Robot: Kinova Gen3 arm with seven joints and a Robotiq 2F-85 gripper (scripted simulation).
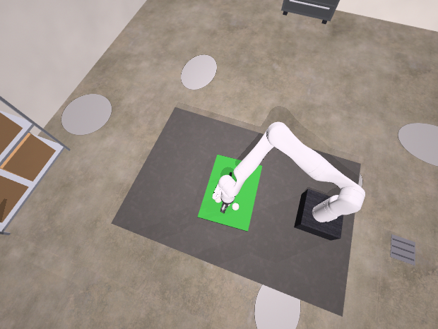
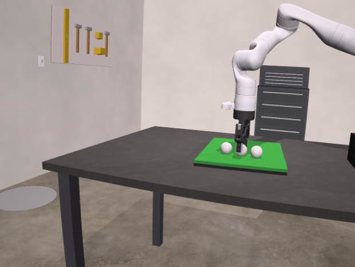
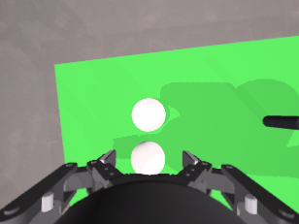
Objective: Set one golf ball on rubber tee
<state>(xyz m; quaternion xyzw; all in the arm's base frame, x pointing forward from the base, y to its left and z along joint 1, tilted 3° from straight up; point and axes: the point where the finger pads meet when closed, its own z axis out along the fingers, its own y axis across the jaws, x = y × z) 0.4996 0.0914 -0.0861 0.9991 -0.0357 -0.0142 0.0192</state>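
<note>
My hand is right at the white golf ball.
</note>
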